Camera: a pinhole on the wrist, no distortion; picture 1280 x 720 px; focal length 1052.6 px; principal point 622.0 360.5 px. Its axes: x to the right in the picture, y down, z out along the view. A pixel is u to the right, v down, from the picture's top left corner.
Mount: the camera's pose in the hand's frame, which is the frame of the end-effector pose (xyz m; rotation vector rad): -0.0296 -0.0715 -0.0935 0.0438 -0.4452 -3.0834
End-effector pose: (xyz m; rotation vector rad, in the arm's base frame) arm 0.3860 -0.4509 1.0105 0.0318 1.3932 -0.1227
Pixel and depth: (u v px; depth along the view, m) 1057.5 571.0 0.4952
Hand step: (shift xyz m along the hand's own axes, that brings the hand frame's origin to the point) -0.2478 -0.0327 0.4044
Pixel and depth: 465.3 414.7 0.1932
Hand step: -0.0067 -0.0256 0.0952
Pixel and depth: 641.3 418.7 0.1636
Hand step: -0.0376 -0.0341 0.0658
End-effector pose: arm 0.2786 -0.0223 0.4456 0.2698 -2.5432 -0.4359
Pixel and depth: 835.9 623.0 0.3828
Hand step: -0.1173 -0.0572 0.2987
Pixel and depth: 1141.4 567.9 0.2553
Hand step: -0.1624 -0.0514 0.1625
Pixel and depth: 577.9 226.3 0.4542
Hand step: -0.0262 0.1129 0.3260
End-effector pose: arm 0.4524 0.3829 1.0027 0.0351 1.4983 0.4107
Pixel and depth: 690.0 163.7 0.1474
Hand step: -0.0444 -0.0037 0.0398
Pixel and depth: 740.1 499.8 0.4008
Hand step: -0.0860 -0.0105 0.3047
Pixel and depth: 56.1 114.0 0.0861
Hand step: 0.0135 -0.0265 -0.0155
